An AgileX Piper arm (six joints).
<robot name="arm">
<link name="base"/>
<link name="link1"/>
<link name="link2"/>
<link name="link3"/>
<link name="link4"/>
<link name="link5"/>
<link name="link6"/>
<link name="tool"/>
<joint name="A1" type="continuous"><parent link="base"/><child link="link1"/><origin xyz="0 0 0.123"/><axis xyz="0 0 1"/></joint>
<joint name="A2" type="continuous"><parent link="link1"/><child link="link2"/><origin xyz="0 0 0" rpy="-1.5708 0 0"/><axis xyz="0 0 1"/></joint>
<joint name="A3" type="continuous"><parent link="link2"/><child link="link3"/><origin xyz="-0.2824 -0.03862 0"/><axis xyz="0 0 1"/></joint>
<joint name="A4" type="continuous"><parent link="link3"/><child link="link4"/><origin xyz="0.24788 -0.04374 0" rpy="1.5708 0 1.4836"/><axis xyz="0 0 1"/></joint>
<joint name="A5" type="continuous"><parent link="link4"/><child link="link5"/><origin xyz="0 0 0" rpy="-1.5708 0 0"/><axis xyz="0 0 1"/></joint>
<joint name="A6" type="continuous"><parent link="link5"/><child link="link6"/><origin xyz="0 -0.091 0" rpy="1.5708 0 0"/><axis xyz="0 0 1"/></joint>
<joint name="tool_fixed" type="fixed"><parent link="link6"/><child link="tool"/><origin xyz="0 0 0"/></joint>
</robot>
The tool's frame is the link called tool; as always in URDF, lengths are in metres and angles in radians. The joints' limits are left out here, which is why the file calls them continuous.
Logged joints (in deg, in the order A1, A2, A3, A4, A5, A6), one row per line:
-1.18 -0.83 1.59 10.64 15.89 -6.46
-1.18 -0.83 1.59 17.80 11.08 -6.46
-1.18 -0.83 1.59 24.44 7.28 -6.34
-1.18 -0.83 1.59 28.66 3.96 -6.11
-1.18 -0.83 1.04 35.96 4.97 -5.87
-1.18 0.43 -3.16 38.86 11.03 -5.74
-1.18 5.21 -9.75 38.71 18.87 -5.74
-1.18 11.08 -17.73 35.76 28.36 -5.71
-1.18 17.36 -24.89 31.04 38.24 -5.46
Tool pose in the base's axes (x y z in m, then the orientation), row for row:
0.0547 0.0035 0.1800 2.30 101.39 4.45
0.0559 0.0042 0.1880 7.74 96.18 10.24
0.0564 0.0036 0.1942 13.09 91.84 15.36
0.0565 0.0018 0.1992 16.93 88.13 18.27
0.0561 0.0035 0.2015 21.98 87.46 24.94
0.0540 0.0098 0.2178 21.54 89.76 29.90
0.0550 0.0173 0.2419 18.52 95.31 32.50
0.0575 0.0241 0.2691 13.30 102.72 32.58
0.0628 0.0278 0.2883 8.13 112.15 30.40
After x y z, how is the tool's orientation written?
As a rotation vector, in degrees.
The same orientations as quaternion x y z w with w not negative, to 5 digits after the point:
0.01755 0.77352 0.03395 0.63261
0.05976 0.74256 0.07906 0.66241
0.10184 0.71449 0.11950 0.68180
0.13251 0.68978 0.14300 0.69728
0.17120 0.68121 0.19425 0.68477
0.16630 0.69300 0.23085 0.66242
0.14096 0.72540 0.24736 0.62669
0.09946 0.76816 0.24364 0.58368
0.05935 0.81865 0.22191 0.52635

